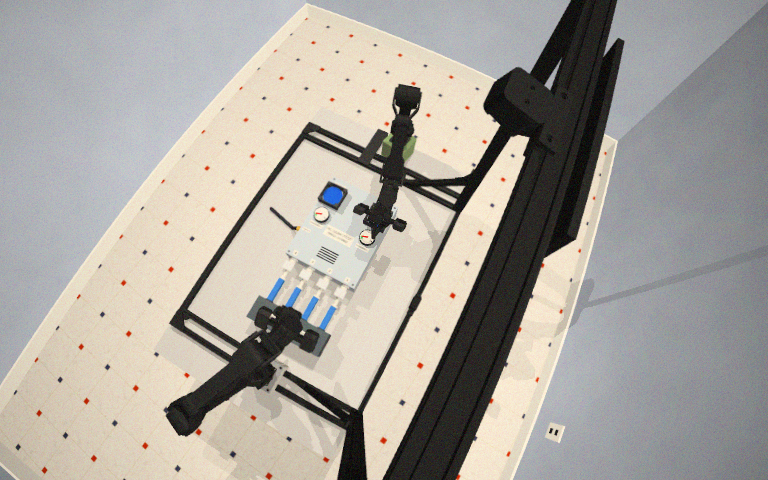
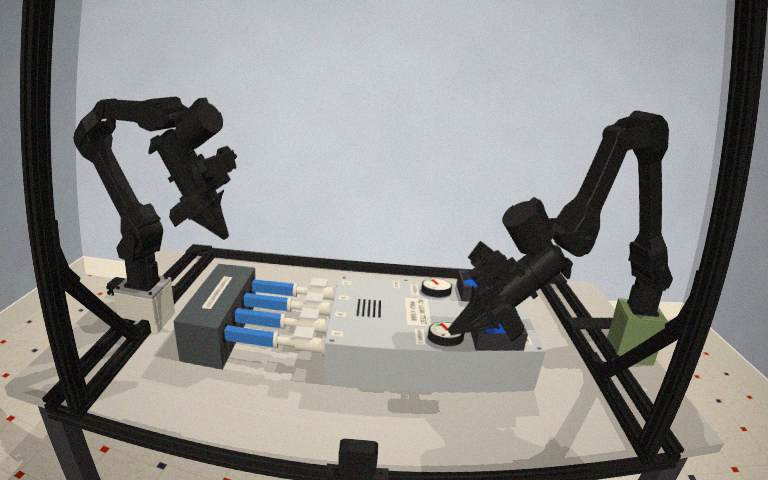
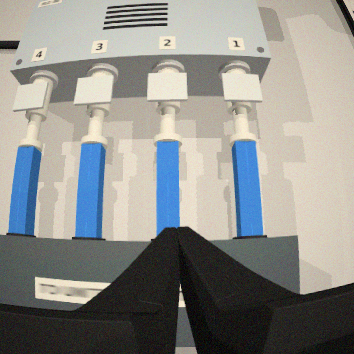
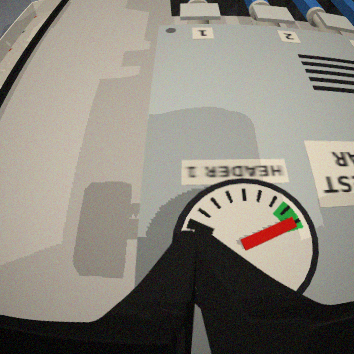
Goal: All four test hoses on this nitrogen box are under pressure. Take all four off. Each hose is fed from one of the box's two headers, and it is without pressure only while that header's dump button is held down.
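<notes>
The grey nitrogen box has four blue hoses on its ports: hose 1, hose 2, hose 3 and hose 4. My left gripper is shut and empty, high above the hose block. My right gripper is shut and empty, its tips at the header 1 gauge, whose needle is in the green. Header 1's blue button is partly hidden behind this gripper. Header 2's button has no finger on it.
The dark block holds the hoses' far ends. The header 2 gauge sits beside its button. A short black rod sticks out from the box's side. Black frame bars surround the table.
</notes>
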